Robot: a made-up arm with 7 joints. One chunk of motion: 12 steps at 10 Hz.
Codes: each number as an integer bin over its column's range. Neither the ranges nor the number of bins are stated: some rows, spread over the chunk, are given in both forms.
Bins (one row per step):
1: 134 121 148 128 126 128
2: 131 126 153 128 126 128
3: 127 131 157 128 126 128
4: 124 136 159 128 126 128
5: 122 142 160 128 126 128
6: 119 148 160 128 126 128
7: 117 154 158 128 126 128
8: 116 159 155 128 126 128
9: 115 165 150 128 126 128
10: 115 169 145 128 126 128
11: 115 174 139 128 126 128
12: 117 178 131 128 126 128
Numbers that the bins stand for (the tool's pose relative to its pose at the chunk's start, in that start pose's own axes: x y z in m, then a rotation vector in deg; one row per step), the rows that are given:
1: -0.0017 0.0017 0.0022 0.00 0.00 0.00
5: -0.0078 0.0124 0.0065 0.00 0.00 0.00
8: -0.0109 0.0211 0.0047 0.00 0.00 0.00
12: -0.0104 0.0307 -0.0038 0.00 0.00 0.00
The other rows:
2: -0.0032 0.0042 0.0040 0.00 0.00 0.00
3: -0.0053 0.0068 0.0054 0.00 0.00 0.00
4: -0.0068 0.0093 0.0061 0.00 0.00 0.00
6: -0.0093 0.0155 0.0065 0.00 0.00 0.00
7: -0.0104 0.0185 0.0058 0.00 0.00 0.00
9: -0.0114 0.0241 0.0029 0.00 0.00 0.00
10: -0.0114 0.0262 0.0012 0.00 0.00 0.00
11: -0.0114 0.0287 -0.0009 0.00 0.00 0.00

